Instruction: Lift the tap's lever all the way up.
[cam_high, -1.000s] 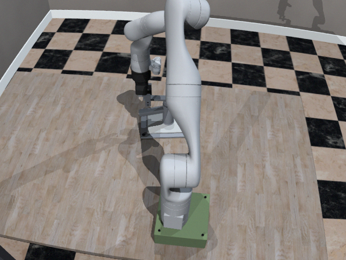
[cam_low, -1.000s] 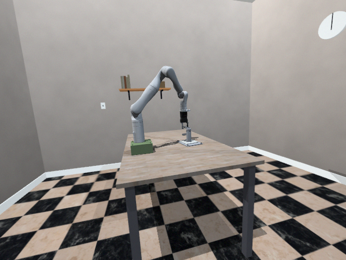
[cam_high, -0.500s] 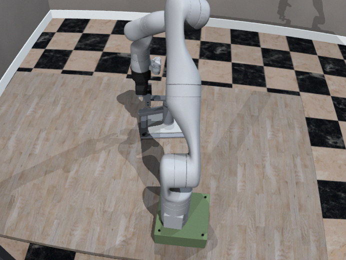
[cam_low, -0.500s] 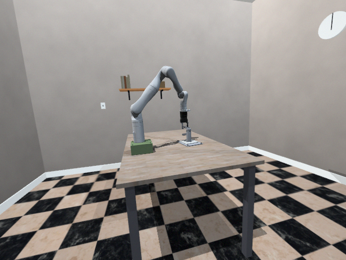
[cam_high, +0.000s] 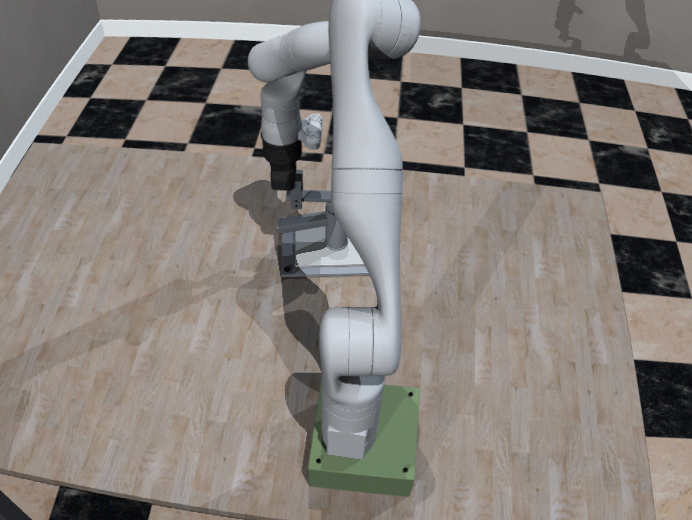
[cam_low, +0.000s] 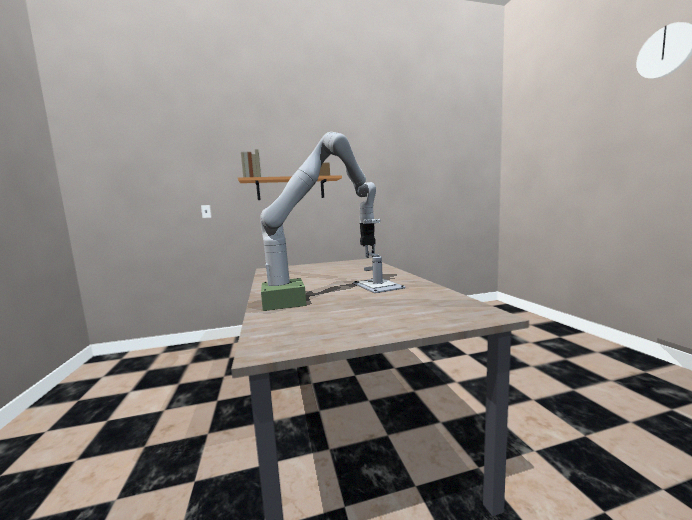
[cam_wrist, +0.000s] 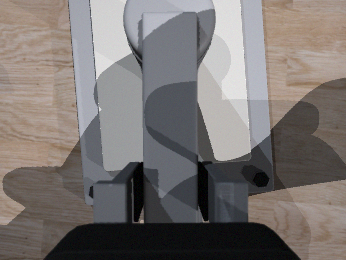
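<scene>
Right now the flat lever is 3 cm to the right of my hand. Also, from my hand: grey tap (1 cm ahead, 6 cm to the right, 4 cm below).
</scene>
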